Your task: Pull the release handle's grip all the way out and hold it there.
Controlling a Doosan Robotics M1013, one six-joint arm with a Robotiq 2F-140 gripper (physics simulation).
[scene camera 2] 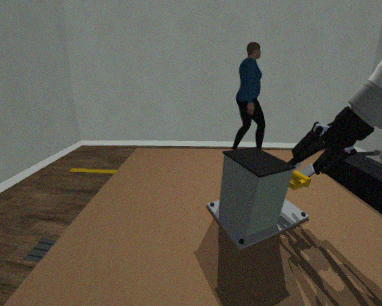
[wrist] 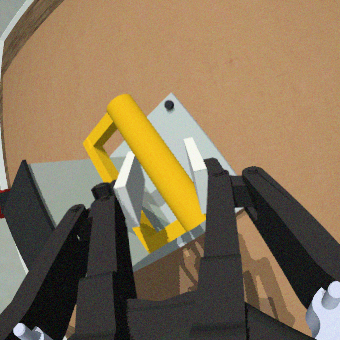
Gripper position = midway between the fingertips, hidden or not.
In view: the gripper point(scene camera 2: 287, 178) and a base plate point(scene camera 2: 290, 215).
The gripper is seen too in the wrist view point(wrist: 163, 160). The base plate shows as well in the wrist view point(wrist: 172, 121).
